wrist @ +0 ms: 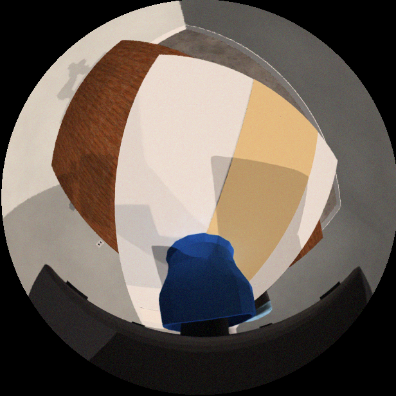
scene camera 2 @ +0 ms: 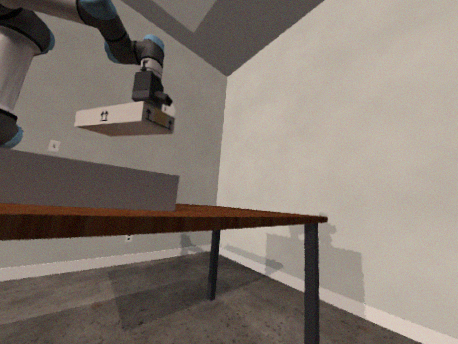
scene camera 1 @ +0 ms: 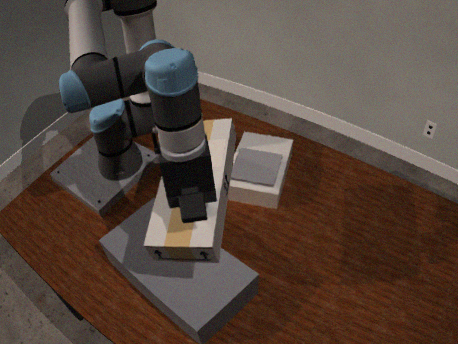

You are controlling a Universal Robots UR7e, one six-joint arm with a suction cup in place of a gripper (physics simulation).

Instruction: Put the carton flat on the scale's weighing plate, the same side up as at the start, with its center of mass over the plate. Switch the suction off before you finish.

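Seen in the pictures: arm's base, origin of the base link: [scene camera 1: 120, 163].
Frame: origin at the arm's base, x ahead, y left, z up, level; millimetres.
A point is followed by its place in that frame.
Observation:
The carton [scene camera 1: 220, 165] {x 468, y -97, z 288 mm} [scene camera 2: 110, 118] {x 387, y -193, z 227 mm} [wrist: 195, 120], white with a tan tape strip on top, hangs in the air from my suction gripper [scene camera 1: 189, 175] [scene camera 2: 146, 86] [wrist: 206, 285]. It looks about level, and the arrows on its sides point up. The blue cup meets its top face in the wrist view; the tool body hides the cup in scene camera 1. The scale [scene camera 1: 254, 195] {x 441, y 89, z 7 mm} is a white box with a grey weighing plate [scene camera 1: 257, 166] {x 411, y 160, z 45 mm}. It stands beside the carton's right long side in scene camera 1, its left edge partly covered by the carton. The scale does not show in the wrist view.
A grey block [scene camera 1: 185, 295] {x 486, y -294, z 66 mm} [scene camera 2: 90, 182] {x 370, y -322, z 21 mm} stands on the wooden table [scene camera 1: 320, 250] {x 678, y 33, z -33 mm} [scene camera 2: 240, 214] {x 755, y -422, z -33 mm} [wrist: 95, 115], lower than the carton and partly beneath it in scene camera 1. The arm's grey base plate [scene camera 1: 75, 175] {x -109, y -123, z 0 mm} is at the left. Walls stand behind the table.

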